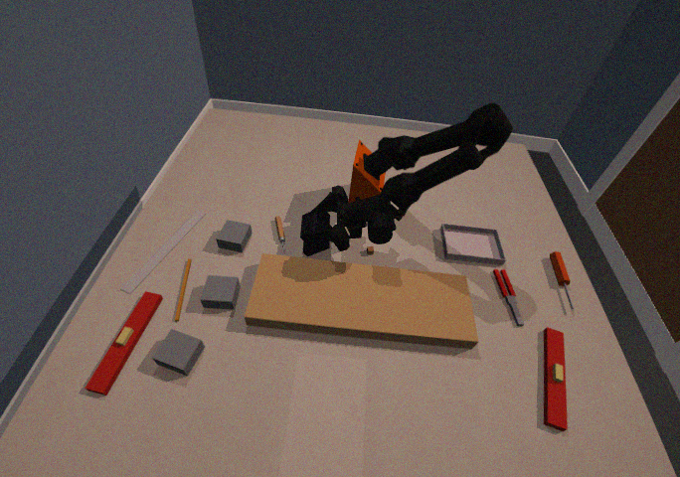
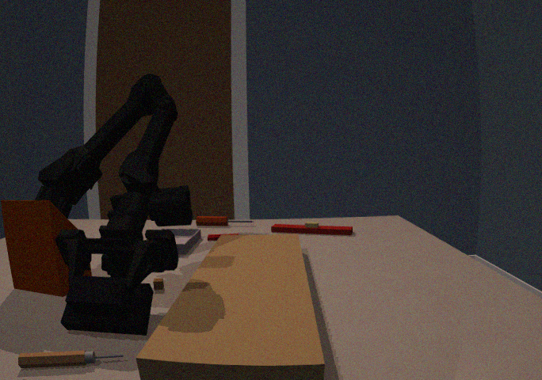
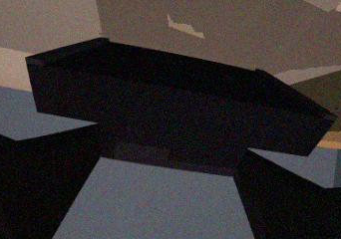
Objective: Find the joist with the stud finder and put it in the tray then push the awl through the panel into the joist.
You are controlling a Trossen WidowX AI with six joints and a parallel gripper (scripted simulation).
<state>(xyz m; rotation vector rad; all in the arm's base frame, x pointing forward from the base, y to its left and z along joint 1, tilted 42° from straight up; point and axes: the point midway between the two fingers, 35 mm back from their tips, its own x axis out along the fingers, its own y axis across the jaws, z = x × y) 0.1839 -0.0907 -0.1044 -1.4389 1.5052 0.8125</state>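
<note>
My gripper tip is 2 cm short of the stud finder and 1 cm above it. The rest, counted from my gripper tip: awl (8 cm to the right, 5 cm below); pencil (17 cm ahead, 30 cm to the right, 6 cm below); small cube (4 cm ahead, 17 cm to the left, 5 cm below).
</note>
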